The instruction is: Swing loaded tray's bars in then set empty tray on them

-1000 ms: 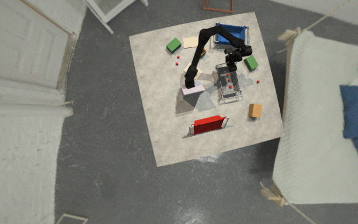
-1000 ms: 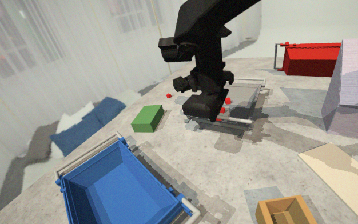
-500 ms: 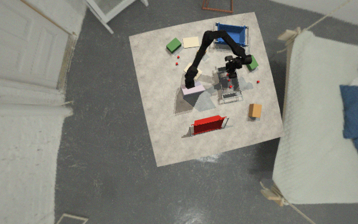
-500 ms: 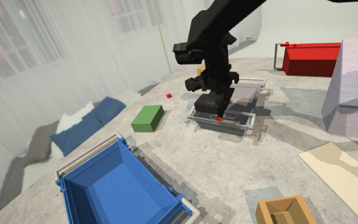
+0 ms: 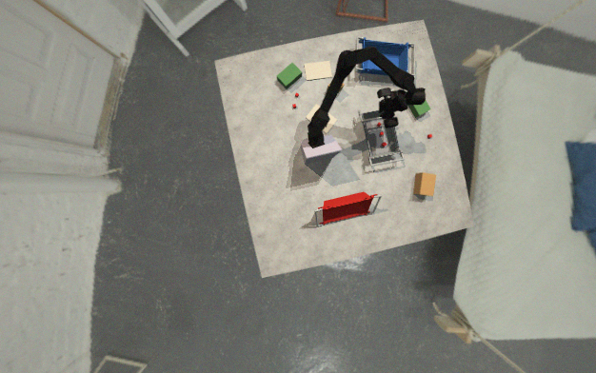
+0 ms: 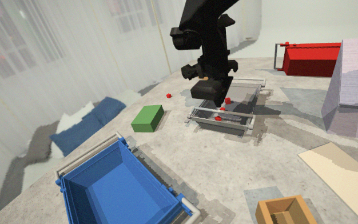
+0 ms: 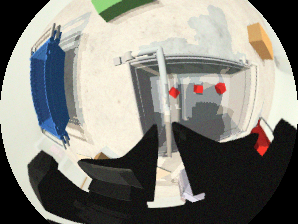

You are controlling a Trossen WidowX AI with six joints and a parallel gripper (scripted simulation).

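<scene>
The red tray is 340 mm behind my gripper tip, 410 mm to the right of it and 10 mm below it. From my gripper tip the other things lie so: small brown box 150 mm behind, 240 mm to the left, 70 mm below.
</scene>
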